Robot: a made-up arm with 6 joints.
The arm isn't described. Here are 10 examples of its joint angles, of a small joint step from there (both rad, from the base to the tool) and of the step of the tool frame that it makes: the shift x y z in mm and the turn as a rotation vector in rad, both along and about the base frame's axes.
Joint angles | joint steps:
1: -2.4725 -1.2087 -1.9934 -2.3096 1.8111 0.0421 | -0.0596 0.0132 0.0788 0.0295 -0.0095 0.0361
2: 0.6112 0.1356 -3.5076 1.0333 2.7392 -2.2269 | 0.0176 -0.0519 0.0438 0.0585 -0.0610 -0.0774
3: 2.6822 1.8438 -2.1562 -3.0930 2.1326 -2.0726 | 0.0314 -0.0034 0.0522 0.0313 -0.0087 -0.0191
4: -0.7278 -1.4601 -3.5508 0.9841 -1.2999 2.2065 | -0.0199 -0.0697 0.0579 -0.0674 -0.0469 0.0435
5: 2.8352 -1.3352 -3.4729 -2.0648 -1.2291 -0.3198 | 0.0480 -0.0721 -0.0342 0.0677 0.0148 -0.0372
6: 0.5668 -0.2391 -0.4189 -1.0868 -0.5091 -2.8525 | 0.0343 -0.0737 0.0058 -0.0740 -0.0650 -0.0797
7: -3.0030 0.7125 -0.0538 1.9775 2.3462 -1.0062 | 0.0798 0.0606 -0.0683 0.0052 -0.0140 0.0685
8: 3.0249 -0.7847 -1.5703 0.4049 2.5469 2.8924 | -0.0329 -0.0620 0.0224 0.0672 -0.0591 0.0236
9: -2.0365 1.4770 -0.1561 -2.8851 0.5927 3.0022 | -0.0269 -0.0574 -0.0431 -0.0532 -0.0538 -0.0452
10: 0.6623 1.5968 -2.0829 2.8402 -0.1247 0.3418 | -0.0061 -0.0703 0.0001 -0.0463 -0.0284 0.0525
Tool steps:
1: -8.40 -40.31 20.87 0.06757 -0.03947 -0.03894
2: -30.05 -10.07 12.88 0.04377 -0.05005 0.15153
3: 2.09 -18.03 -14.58 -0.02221 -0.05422 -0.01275
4: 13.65 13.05 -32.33 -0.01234 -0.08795 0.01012
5: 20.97 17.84 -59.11 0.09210 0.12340 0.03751
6: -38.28 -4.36 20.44 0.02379 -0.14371 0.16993
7: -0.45 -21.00 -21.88 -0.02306 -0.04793 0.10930
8: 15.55 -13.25 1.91 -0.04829 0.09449 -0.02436
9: -6.77 -15.81 -9.07 -0.07640 -0.05485 0.01096
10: 26.99 9.12 40.08 0.01925 -0.04278 -0.01898
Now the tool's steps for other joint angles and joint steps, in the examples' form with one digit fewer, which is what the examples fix.
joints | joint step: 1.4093 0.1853 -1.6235 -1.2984 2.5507 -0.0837 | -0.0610 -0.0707 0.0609 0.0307 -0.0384 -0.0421
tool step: 16.0 -33.7 5.7 0.0110 0.0694 -0.0260
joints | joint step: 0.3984 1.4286 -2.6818 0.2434 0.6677 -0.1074 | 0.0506 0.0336 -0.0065 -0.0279 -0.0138 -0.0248
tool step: -19.0 36.6 -22.8 -0.0417 -0.0076 0.0771
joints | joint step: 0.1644 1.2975 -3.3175 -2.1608 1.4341 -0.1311 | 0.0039 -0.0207 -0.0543 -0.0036 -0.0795 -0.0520
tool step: -14.0 8.5 29.4 -0.0303 0.0069 0.0310
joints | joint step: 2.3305 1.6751 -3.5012 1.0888 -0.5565 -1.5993 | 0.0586 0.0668 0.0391 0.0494 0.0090 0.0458
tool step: -41.6 -10.1 -62.8 -0.1210 -0.0042 0.0946
